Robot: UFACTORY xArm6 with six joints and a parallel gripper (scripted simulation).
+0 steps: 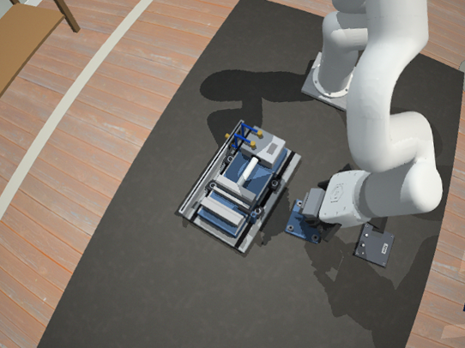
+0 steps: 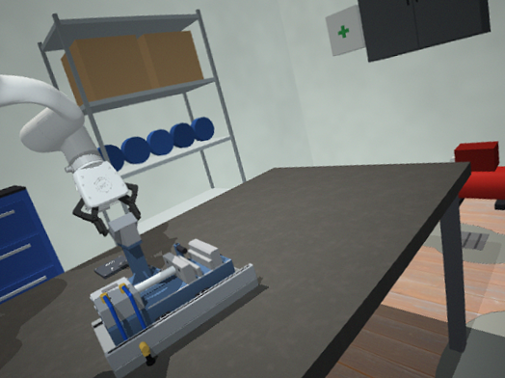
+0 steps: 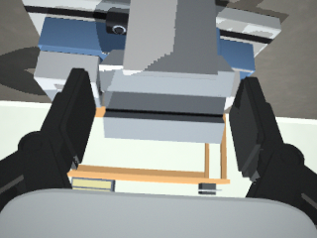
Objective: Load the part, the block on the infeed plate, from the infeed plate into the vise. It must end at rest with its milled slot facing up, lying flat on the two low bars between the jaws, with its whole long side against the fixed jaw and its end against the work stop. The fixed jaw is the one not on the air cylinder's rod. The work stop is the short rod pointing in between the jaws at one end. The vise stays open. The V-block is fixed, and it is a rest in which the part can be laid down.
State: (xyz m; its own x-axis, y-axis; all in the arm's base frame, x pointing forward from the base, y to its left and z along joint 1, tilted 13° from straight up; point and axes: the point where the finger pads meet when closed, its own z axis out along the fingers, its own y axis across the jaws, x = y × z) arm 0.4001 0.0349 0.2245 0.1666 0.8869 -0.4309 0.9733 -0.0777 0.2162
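Now: hand 1 cm above the part. The rest, counted from my hand: white cylinder rod (5 cm behind, 18 cm to the right, 9 cm below); then moving jaw (19 cm to the right, 9 cm below); then work stop (4 cm ahead, 15 cm to the right, 8 cm below).
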